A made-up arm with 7 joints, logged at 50 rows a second.
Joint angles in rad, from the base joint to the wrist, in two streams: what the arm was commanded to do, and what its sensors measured. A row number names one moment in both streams.
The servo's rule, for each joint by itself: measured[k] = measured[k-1] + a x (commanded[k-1-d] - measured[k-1]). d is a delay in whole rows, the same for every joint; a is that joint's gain. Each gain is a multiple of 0.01, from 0.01 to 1. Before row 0 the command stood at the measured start. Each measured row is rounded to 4 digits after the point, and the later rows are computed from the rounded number. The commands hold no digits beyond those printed.
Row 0, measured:
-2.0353, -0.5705, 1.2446, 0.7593, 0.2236, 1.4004, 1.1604
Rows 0 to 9, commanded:
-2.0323, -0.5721, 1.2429, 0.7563, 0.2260, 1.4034, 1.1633
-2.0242, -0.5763, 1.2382, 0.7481, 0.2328, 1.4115, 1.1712
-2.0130, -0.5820, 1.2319, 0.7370, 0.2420, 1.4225, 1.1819
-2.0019, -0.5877, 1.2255, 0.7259, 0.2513, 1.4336, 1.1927
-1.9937, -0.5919, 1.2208, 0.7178, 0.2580, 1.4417, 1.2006
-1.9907, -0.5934, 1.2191, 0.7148, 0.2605, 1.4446, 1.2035
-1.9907, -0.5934, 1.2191, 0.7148, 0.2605, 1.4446, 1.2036
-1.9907, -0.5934, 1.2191, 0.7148, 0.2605, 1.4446, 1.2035
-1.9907, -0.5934, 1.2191, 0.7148, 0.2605, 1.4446, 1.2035
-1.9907, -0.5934, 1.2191, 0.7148, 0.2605, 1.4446, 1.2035
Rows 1 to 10, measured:
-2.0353, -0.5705, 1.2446, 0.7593, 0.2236, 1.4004, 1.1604
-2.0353, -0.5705, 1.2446, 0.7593, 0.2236, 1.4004, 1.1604
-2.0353, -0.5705, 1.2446, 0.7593, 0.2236, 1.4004, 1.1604
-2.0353, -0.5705, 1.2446, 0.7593, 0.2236, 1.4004, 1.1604
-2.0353, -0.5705, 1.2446, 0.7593, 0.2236, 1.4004, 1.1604
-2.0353, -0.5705, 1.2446, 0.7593, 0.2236, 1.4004, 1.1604
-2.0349, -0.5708, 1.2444, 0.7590, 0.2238, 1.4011, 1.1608
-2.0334, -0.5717, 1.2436, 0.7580, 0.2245, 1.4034, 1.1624
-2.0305, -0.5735, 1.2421, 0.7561, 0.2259, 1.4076, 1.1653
-2.0265, -0.5759, 1.2399, 0.7534, 0.2279, 1.4133, 1.1694
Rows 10 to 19, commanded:
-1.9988, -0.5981, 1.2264, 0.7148, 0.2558, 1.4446, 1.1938
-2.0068, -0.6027, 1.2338, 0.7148, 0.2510, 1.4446, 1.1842
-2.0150, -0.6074, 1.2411, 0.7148, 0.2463, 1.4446, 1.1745
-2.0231, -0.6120, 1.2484, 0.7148, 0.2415, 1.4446, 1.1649
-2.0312, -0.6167, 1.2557, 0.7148, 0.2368, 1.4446, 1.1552
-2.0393, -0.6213, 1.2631, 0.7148, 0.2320, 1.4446, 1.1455
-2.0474, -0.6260, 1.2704, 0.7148, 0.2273, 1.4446, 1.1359
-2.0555, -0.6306, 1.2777, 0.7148, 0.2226, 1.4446, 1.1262
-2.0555, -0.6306, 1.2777, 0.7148, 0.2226, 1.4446, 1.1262
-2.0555, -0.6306, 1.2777, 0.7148, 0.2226, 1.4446, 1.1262
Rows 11 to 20, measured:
-2.0219, -0.5786, 1.2374, 0.7502, 0.2303, 1.4195, 1.1741
-2.0175, -0.5811, 1.2350, 0.7470, 0.2327, 1.4250, 1.1785
-2.0137, -0.5832, 1.2329, 0.7441, 0.2349, 1.4293, 1.1823
-2.0105, -0.5849, 1.2311, 0.7415, 0.2369, 1.4327, 1.1855
-2.0077, -0.5863, 1.2295, 0.7391, 0.2388, 1.4353, 1.1882
-2.0053, -0.5875, 1.2281, 0.7369, 0.2405, 1.4373, 1.1905
-2.0044, -0.5893, 1.2279, 0.7349, 0.2417, 1.4389, 1.1910
-2.0047, -0.5916, 1.2287, 0.7331, 0.2424, 1.4402, 1.1900
-2.0061, -0.5943, 1.2303, 0.7315, 0.2427, 1.4412, 1.1877
-2.0085, -0.5973, 1.2327, 0.7300, 0.2426, 1.4419, 1.1843

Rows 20 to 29, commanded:
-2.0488, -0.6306, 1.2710, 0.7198, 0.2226, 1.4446, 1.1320
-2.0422, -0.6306, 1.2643, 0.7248, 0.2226, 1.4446, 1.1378
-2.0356, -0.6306, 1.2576, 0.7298, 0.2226, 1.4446, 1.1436
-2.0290, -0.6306, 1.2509, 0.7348, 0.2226, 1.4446, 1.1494
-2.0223, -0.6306, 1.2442, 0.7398, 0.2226, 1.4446, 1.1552
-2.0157, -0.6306, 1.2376, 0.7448, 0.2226, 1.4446, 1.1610
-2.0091, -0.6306, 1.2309, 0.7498, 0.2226, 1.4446, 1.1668
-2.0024, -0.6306, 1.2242, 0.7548, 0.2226, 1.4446, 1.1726
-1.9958, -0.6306, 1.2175, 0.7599, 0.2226, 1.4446, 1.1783
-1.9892, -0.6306, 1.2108, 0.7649, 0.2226, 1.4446, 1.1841
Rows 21 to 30, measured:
-2.0117, -0.6006, 1.2357, 0.7286, 0.2421, 1.4425, 1.1799
-2.0156, -0.6041, 1.2393, 0.7274, 0.2413, 1.4430, 1.1747
-2.0201, -0.6078, 1.2433, 0.7263, 0.2402, 1.4434, 1.1689
-2.0251, -0.6117, 1.2478, 0.7253, 0.2388, 1.4437, 1.1625
-2.0294, -0.6149, 1.2517, 0.7244, 0.2375, 1.4439, 1.1571
-2.0331, -0.6176, 1.2551, 0.7235, 0.2363, 1.4441, 1.1525
-2.0353, -0.6198, 1.2572, 0.7232, 0.2352, 1.4442, 1.1494
-2.0363, -0.6216, 1.2581, 0.7233, 0.2342, 1.4443, 1.1477
-2.0362, -0.6231, 1.2580, 0.7239, 0.2333, 1.4444, 1.1471
-2.0352, -0.6244, 1.2571, 0.7249, 0.2324, 1.4444, 1.1474

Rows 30 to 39, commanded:
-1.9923, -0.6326, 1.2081, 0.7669, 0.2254, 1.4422, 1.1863
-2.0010, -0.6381, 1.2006, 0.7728, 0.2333, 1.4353, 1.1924
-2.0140, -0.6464, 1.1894, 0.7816, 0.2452, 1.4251, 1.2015
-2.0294, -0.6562, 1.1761, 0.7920, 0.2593, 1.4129, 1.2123
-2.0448, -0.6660, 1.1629, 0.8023, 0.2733, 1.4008, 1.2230
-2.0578, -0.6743, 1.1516, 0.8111, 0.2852, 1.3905, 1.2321
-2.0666, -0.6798, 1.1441, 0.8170, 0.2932, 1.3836, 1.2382
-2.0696, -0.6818, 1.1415, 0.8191, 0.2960, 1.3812, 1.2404
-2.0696, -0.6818, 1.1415, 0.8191, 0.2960, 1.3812, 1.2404
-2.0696, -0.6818, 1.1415, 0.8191, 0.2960, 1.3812, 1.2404
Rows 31 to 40, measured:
-2.0334, -0.6255, 1.2554, 0.7262, 0.2316, 1.4444, 1.1486
-2.0309, -0.6264, 1.2531, 0.7279, 0.2309, 1.4444, 1.1505
-2.0278, -0.6271, 1.2502, 0.7299, 0.2302, 1.4444, 1.1529
-2.0242, -0.6277, 1.2468, 0.7321, 0.2296, 1.4444, 1.1559
-2.0202, -0.6282, 1.2430, 0.7346, 0.2290, 1.4444, 1.1593
-2.0159, -0.6286, 1.2388, 0.7373, 0.2285, 1.4444, 1.1630
-2.0126, -0.6293, 1.2348, 0.7400, 0.2283, 1.4439, 1.1665
-2.0110, -0.6308, 1.2304, 0.7430, 0.2287, 1.4420, 1.1704
-2.0114, -0.6335, 1.2251, 0.7465, 0.2300, 1.4383, 1.1751
-2.0139, -0.6374, 1.2187, 0.7506, 0.2323, 1.4327, 1.1807

